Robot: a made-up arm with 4 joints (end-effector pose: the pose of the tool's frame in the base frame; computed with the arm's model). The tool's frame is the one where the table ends. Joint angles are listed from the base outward.
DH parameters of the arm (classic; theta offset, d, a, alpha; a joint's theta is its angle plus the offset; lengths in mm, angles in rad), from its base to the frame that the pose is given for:
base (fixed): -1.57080 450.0 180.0 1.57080
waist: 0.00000 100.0 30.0 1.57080
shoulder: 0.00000 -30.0 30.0 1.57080
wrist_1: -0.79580 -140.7 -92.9 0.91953
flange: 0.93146 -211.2 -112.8 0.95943
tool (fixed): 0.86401 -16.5 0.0 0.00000
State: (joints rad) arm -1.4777 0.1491 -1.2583 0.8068
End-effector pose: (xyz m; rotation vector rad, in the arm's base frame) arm -0.4852 -0.1951 0.3117 0.6723 0.4909 0.4295
Working (the frame after each row of the table, in the pose's form):
after base (fixed): 0.0000 -0.1800 0.4500 1.2092 -1.2092 -1.2092
after waist: -0.1000 -0.1828 0.4201 -1.2774 1.2774 1.1637
after shoulder: -0.1045 -0.2154 0.3934 -0.0689 1.7185 -0.0801
after wrist_1: -0.2500 -0.1355 0.3640 -1.0761 0.1692 -1.5928
after flange: -0.4760 -0.2030 0.3229 0.4043 0.7261 -0.3846

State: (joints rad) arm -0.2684 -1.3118 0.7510 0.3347
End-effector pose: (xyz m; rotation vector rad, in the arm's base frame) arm -0.2923 -0.4921 0.2720 0.9237 0.4582 1.5458
Working (the frame after each row of the table, in the pose's form):
after base (fixed): 0.0000 -0.1800 0.4500 1.2092 -1.2092 -1.2092
after waist: -0.1000 -0.2089 0.4420 -2.0780 2.0780 0.2805
after shoulder: -0.0710 -0.2243 0.4689 -1.2947 0.2212 -0.1686
after wrist_1: -0.1967 -0.3314 0.4352 -0.3864 0.0755 -0.2534
after flange: -0.2797 -0.4957 0.2820 0.5933 0.7363 0.7542

